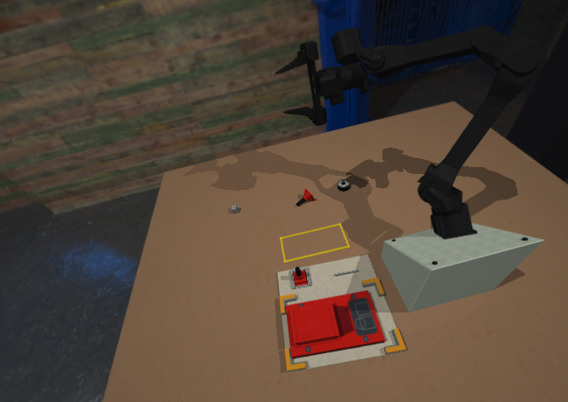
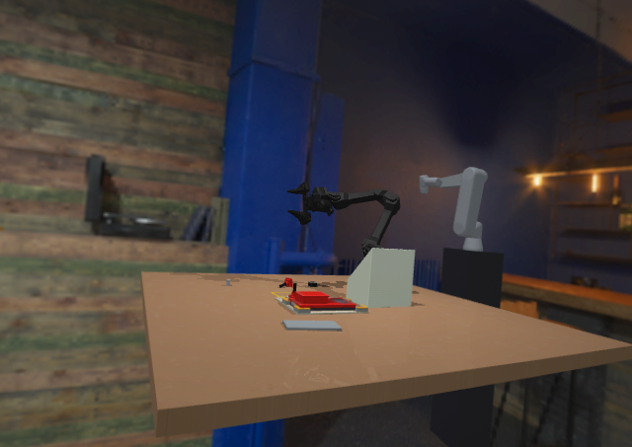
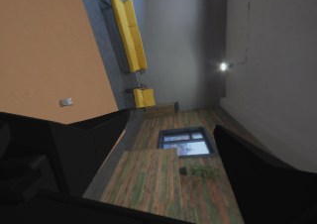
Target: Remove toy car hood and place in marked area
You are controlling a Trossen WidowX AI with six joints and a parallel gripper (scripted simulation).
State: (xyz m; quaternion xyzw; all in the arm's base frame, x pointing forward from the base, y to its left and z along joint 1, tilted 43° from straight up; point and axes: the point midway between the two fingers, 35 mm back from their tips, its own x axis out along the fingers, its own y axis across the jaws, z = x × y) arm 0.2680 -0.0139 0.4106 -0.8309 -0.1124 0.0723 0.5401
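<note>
The hood is 420 mm to the left of my gripper tip, 330 mm below it and 10 mm behind it. The rest, counted from my gripper tip: grey nut: 360 mm below, 230 mm ahead, 30 mm to the left; small wheel: 360 mm below, 150 mm behind, 10 mm to the right.
</note>
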